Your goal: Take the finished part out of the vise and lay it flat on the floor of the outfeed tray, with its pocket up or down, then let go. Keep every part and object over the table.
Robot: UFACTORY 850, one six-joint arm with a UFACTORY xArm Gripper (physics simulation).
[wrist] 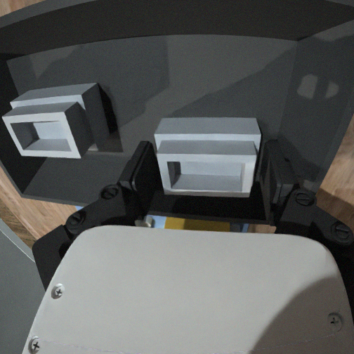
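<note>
A light grey stepped part (207, 130) with a rectangular pocket is between the fingers, in the near part of the dark outfeed tray (225, 55). Its pocket faces up toward the camera. My gripper (207, 158) is open, with a finger on each side of the part and a gap at both sides; the right gap is narrow. A second like part (60, 115) is in the tray at the left, also with its pocket up. The view does not show exactly how the near part's underside meets the tray floor. The vise does not show clearly.
The tray's far wall (175, 19) crosses the top of the view, and its right wall (320, 110) rises beside the right finger. A yellow and light blue object (197, 223) shows partly past the near wall. Wooden surface (337, 185) shows at the right.
</note>
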